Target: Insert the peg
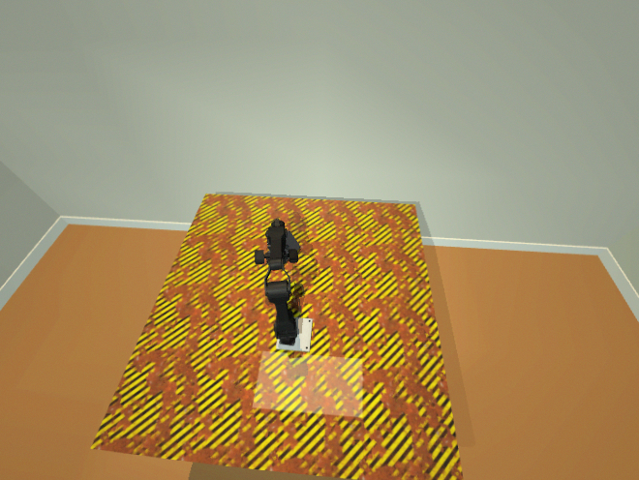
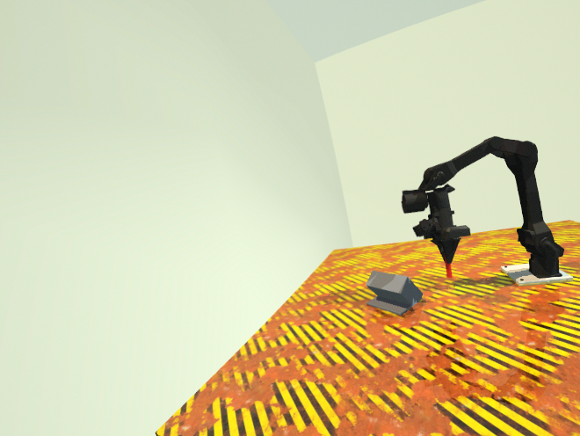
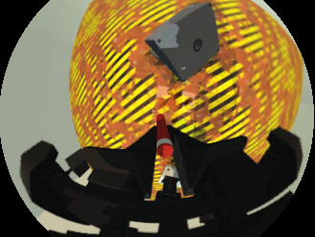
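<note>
Now: gripper tip 160 mm short of the grey sloped panel and 70 mm above it. Also, from my gripper tip: red peg (20 mm above).
</note>
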